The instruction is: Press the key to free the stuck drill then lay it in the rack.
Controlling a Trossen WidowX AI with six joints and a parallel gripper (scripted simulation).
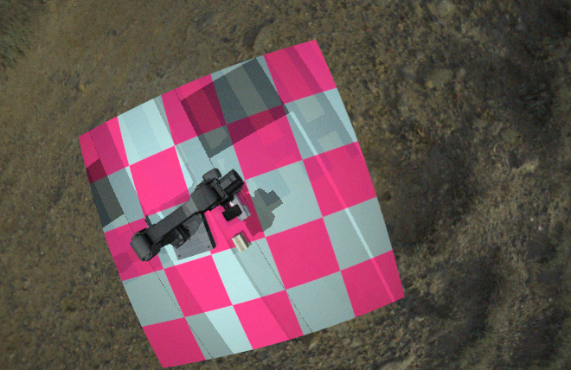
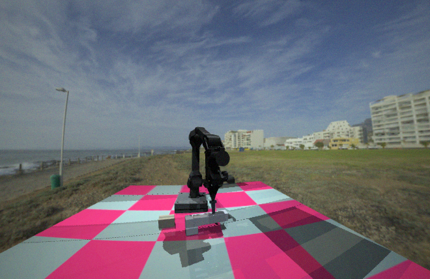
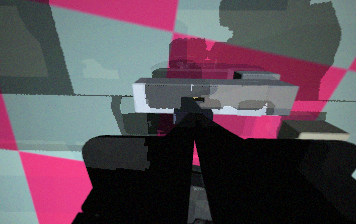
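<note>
Right now my gripper tip is 10 mm short of the drill, 50 mm to the left of it and 80 mm above it.
</note>
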